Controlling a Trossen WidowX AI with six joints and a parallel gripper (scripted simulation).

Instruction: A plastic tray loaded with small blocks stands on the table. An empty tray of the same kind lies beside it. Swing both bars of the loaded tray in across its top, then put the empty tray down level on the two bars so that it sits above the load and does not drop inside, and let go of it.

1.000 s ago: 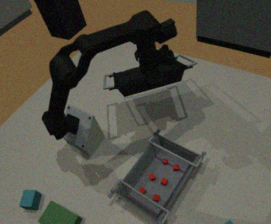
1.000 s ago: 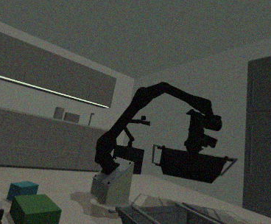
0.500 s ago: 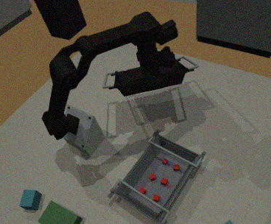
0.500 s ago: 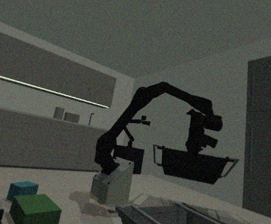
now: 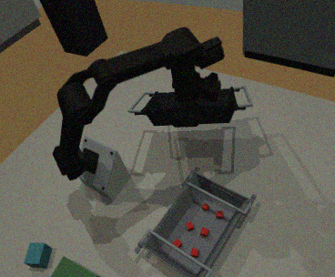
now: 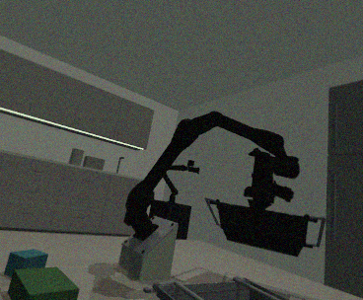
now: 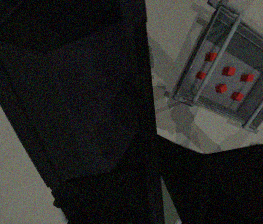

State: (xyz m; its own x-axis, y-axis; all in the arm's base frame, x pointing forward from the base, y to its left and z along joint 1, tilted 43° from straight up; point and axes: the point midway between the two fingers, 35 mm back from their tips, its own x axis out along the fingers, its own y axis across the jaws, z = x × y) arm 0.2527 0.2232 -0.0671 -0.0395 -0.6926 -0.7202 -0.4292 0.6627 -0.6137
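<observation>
My gripper tip is now 70 mm to the right of the dark tray and 30 mm past it. From my gripper tip the other things lie so: green block: 500 mm to the right, 160 mm below, 100 mm behind.
</observation>
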